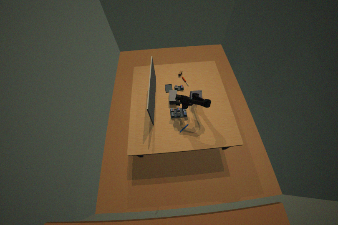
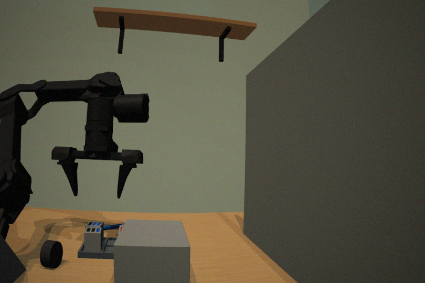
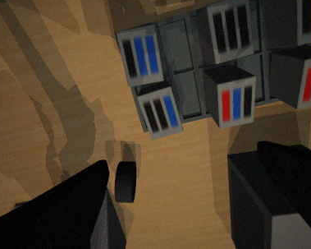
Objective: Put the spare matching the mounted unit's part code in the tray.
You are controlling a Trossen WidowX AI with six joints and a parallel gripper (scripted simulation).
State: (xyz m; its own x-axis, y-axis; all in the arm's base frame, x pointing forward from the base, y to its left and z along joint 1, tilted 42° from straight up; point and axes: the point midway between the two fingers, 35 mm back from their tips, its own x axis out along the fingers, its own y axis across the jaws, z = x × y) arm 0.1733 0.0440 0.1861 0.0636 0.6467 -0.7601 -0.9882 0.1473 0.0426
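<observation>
Now: the grey spare block 80 mm below my gripper tip, 10 mm to the left of it and 10 mm behind it. Also, from my gripper tip: grey mounted unit: 170 mm to the right, 100 mm ahead, 70 mm below; black tape roll: 100 mm below, 80 mm to the right, 80 mm behind; dark spare rack: 120 mm below, 60 mm ahead, 30 mm to the left.
</observation>
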